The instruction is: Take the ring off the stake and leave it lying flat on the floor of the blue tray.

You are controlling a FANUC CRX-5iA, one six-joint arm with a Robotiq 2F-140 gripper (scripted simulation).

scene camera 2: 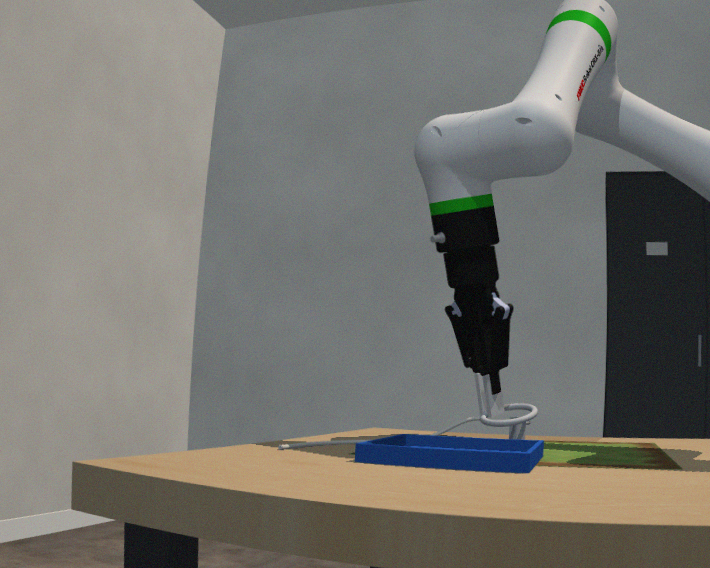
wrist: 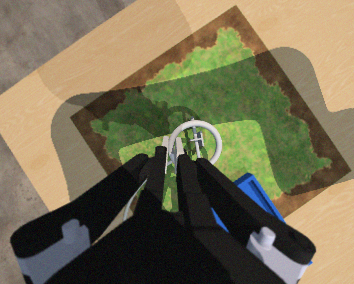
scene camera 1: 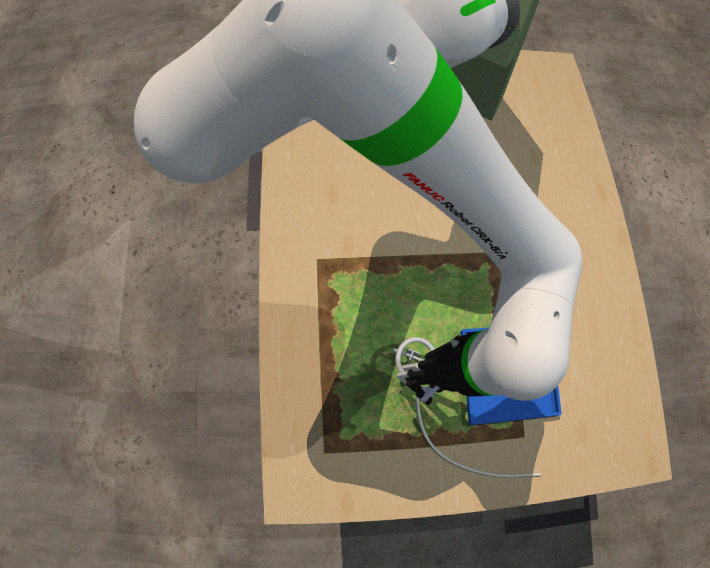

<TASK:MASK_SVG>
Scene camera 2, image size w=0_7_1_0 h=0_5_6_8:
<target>my gripper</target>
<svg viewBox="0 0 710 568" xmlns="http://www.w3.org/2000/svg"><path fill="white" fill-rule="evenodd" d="M494 246L469 252L443 254L448 285L451 288L455 288L455 301L452 305L445 307L445 312L452 323L463 363L466 368L470 367L475 373L480 415L487 410L488 417L490 418L505 412L499 370L508 366L510 318L514 309L512 304L505 304L499 299L500 296L496 289L499 273Z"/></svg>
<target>blue tray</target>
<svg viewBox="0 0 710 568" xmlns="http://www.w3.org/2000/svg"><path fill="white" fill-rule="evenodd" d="M355 462L440 469L530 473L543 457L544 440L400 434L356 443Z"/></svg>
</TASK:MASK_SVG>
